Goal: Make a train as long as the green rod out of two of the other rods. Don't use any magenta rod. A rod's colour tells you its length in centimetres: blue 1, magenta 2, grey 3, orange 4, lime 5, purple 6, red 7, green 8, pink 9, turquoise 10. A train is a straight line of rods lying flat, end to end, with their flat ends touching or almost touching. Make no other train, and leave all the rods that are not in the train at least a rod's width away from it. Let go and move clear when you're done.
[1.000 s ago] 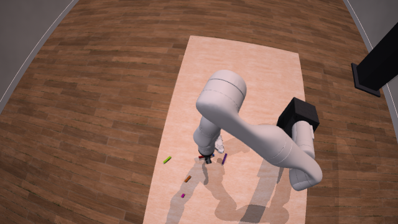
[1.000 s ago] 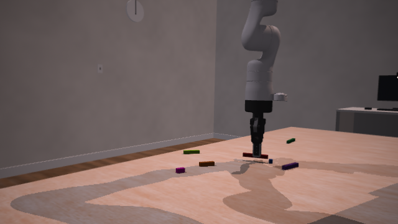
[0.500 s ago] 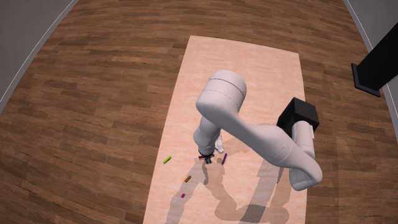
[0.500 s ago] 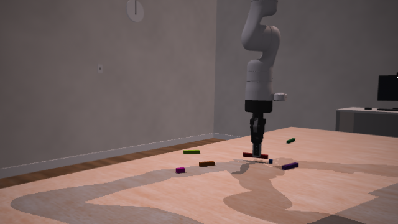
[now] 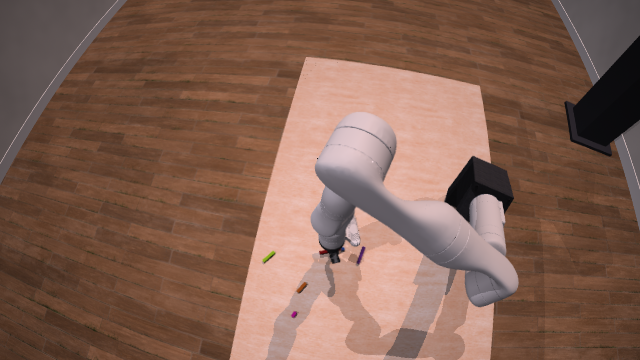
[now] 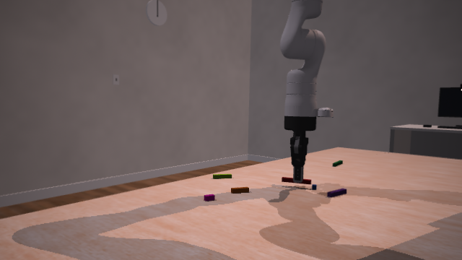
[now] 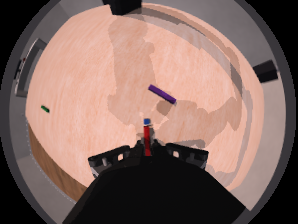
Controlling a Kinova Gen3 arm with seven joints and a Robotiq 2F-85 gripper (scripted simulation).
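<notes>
Now: hand 2 cm above the red rod. The rest, counted from my hand: orange rod: 5 cm ahead, 15 cm to the left, 3 cm below; blue rod: 3 cm behind, 2 cm to the right, 3 cm below; purple rod: 10 cm behind, 2 cm to the right, 3 cm below.
</notes>
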